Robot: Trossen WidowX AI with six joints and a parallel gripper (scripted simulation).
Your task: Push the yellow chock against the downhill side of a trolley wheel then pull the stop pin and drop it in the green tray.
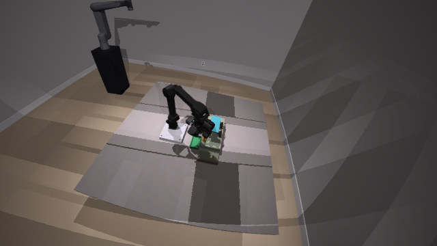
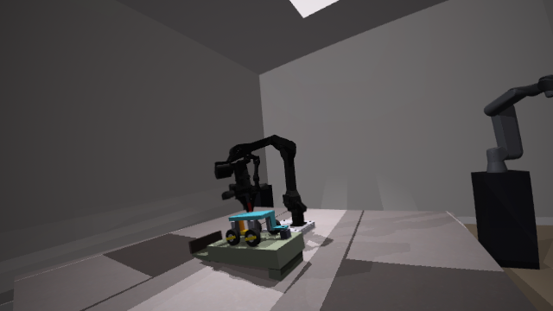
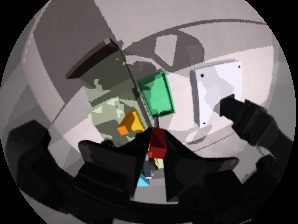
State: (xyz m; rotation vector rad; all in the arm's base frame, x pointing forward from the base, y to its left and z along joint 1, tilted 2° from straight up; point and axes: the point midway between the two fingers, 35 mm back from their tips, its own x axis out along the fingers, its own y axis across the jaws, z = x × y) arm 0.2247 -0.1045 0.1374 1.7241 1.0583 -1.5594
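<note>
The red-headed stop pin is right at my gripper tip. Round my gripper tip: pale green ramp: 11 cm ahead, 9 cm to the left, 9 cm below; then yellow chock: 5 cm ahead, 1 cm to the left, 5 cm below; then trolley: 11 cm ahead, 10 cm to the left, 2 cm below.
</note>
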